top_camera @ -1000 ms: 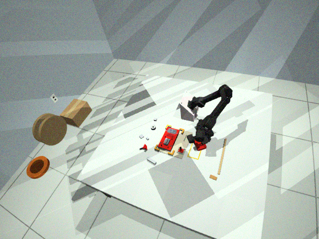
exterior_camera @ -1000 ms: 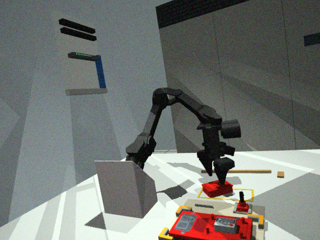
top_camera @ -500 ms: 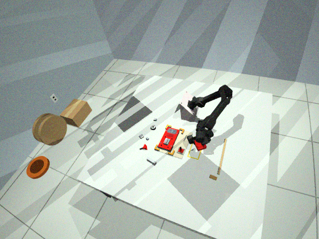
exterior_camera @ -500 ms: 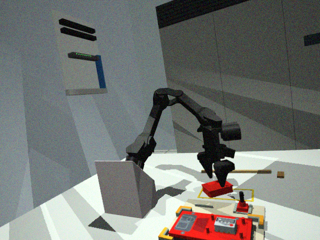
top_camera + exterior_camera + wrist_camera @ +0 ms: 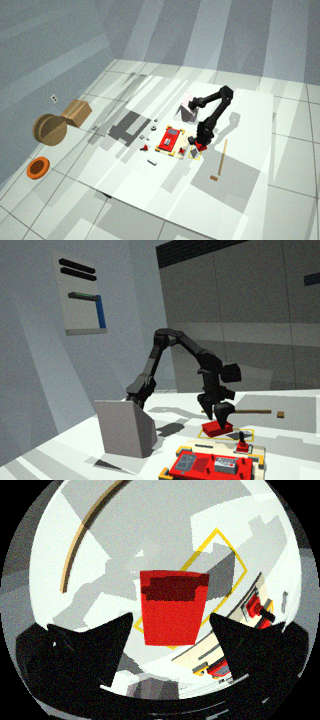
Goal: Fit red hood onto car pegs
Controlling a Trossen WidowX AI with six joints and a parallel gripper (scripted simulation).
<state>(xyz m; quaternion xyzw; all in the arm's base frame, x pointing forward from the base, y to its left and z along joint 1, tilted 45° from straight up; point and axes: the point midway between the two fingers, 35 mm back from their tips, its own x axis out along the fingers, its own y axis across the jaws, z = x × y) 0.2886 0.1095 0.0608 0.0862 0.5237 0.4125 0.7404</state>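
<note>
My gripper tip is now 1 cm above the red hood. From my gripper tip the other things lie so: grey engine block (4 cm ahead, 25 cm to the right); wooden stick (6 cm ahead, 17 cm to the left, 2 cm below).
</note>
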